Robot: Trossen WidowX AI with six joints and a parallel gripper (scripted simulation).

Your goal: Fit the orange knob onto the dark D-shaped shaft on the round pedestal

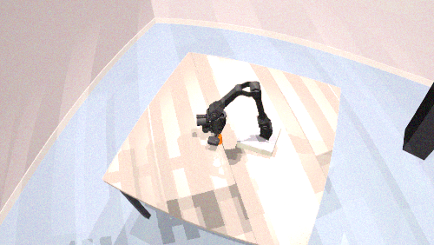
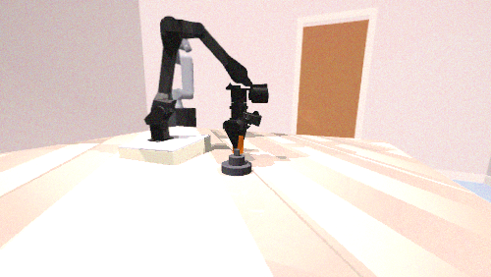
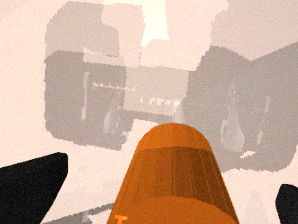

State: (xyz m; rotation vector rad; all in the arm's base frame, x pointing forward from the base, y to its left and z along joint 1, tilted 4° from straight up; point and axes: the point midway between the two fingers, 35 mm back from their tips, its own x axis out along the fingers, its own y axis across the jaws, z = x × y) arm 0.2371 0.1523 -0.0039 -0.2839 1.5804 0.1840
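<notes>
My gripper tip is now right at the orange knob. Round my gripper tip: pedestal: 10 cm ahead, 17 cm to the right, 1 cm above.
</notes>
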